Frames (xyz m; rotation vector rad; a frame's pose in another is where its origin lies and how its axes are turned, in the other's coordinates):
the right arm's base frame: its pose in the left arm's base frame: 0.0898 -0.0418 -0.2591 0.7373 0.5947 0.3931
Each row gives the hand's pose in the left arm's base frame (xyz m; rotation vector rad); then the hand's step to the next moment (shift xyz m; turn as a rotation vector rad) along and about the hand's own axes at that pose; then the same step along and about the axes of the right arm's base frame.
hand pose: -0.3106 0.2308 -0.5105 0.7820 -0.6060 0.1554
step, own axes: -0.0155 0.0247 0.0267 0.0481 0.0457 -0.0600
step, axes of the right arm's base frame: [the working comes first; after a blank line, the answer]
step, axes of the left arm's base frame: -0.0334 0.0001 0.0211 0.0508 0.0702 0.0223

-0.0333 0.0196 -0.0086 0.0680 0.0574 0.0094
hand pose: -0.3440 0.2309 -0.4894 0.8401 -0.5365 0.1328
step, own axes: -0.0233 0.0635 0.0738 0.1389 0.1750 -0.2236
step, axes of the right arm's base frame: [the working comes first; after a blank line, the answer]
step, axes of the left arm's base frame: -0.0697 -0.0099 0.0712 0.1530 0.2687 0.0659

-0.0846 0.0535 0.0031 0.2354 0.2109 -0.0015
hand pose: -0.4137 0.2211 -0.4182 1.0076 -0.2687 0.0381
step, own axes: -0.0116 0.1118 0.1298 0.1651 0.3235 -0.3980
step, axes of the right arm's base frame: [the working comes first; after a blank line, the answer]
step, axes of the left arm's base frame: -0.0552 -0.0479 0.1554 0.1910 0.4922 0.1075

-0.1241 0.0865 0.0812 0.3676 0.3883 -0.0665
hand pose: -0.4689 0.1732 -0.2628 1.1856 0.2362 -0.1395
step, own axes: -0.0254 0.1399 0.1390 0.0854 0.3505 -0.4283
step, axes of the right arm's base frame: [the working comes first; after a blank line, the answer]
step, axes of the left arm's base frame: 0.0229 -0.0775 0.1817 0.1168 0.5291 0.1413

-0.0893 0.0754 0.1608 0.3179 0.4472 -0.1119
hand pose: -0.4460 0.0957 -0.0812 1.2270 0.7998 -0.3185
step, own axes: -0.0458 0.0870 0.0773 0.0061 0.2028 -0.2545
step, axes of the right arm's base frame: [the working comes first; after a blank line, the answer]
step, axes of the left arm's base frame: 0.0506 -0.0509 0.1024 0.0351 0.3039 0.1111

-0.0253 0.0329 0.1180 0.1472 0.2825 -0.0668
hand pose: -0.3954 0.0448 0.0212 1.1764 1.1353 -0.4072
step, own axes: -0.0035 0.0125 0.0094 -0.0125 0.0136 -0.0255
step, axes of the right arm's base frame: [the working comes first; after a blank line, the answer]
step, axes of the left arm's base frame: 0.0126 -0.0043 0.0089 -0.0073 0.0241 0.0189

0.0041 0.0019 0.0154 0.0003 0.0310 -0.0056
